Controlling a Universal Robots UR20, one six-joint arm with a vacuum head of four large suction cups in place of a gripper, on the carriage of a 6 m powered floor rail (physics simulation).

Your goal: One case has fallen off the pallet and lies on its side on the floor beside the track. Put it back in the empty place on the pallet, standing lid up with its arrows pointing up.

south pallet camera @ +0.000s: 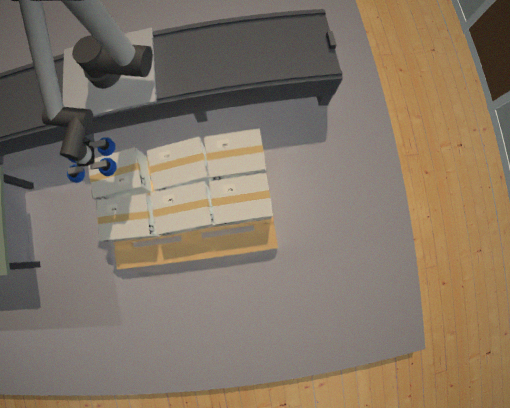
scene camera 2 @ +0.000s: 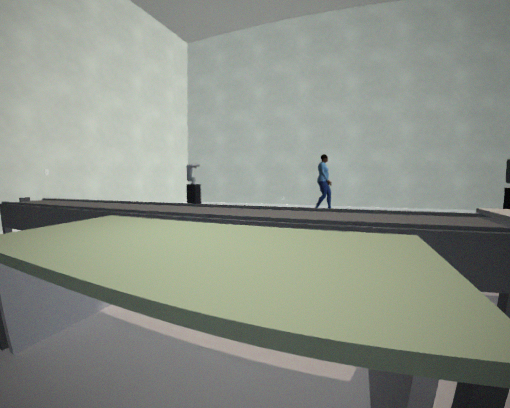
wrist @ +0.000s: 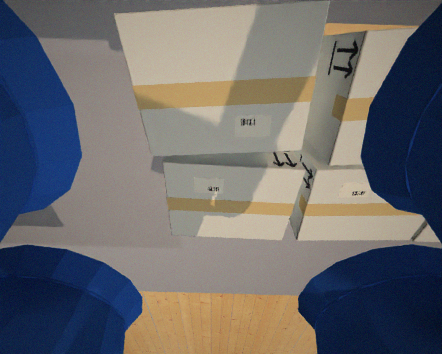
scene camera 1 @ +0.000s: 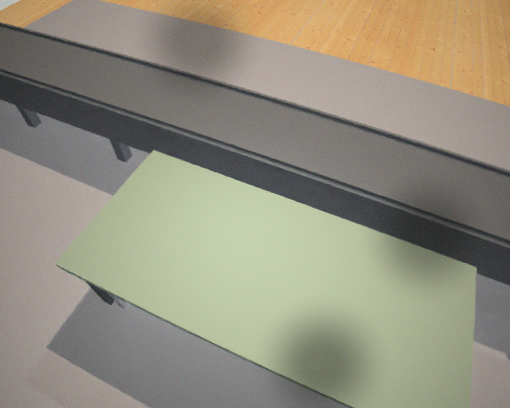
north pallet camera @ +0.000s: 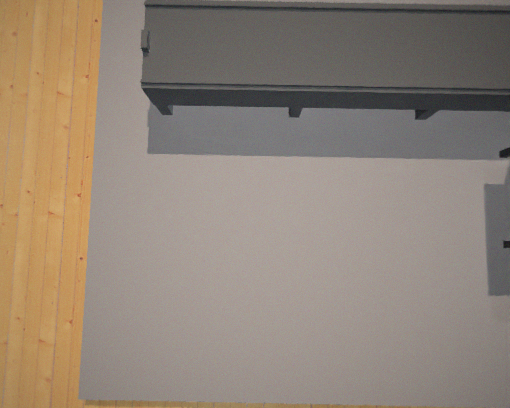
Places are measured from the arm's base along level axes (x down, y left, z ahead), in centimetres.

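Where they show: hand, its tool point: [wrist: 221, 231].
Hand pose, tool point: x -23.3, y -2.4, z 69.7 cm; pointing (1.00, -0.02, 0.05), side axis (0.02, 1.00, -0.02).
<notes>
After its pixels a point has its place.
The case [south pallet camera: 115, 187] @(x 13.5, y -1.9, z 80.1 cm) [wrist: 200, 55] @(x 13.5, y -7.0, z 63.1 cm) stands lid up at the track-side left corner of the pallet [south pallet camera: 217, 245] @(x 42.6, y 59.3, z 127.0 cm), beside the other cases; tape and label show on its lid. It looks slightly turned, with a narrow gap to its right-hand neighbour. Its own arrows are not clearly readable. My gripper [south pallet camera: 91, 159] @(x -23.3, y -2.4, z 69.7 cm) [wrist: 220, 175], the vacuum head with blue cups, hangs above and partly to the left of this case. The cups are apart from the lid and hold nothing, and lid and floor show between them in the wrist view. No case shows lying on the floor.
Neighbouring cases [south pallet camera: 176, 162] [wrist: 225, 212] stand close in two rows. The rail track [south pallet camera: 240, 55] [north pallet camera: 320, 47] [scene camera 1: 210, 100] [scene camera 2: 280, 212] runs behind the pallet, carrying the carriage [south pallet camera: 125, 92] @(x 0.0, y 14.1, z 18.9 cm). A green table [scene camera 1: 250, 240] @(x 4.0, y -198.4, z 81.3 cm) [scene camera 2: 260, 270] @(x 4.0, y -144.6, z 106.2 cm) [south pallet camera: 3, 225] @(x 5.1, y -94.0, z 94.3 cm) stands left of the pallet. A person [scene camera 2: 324, 180] walks beyond the track.
</notes>
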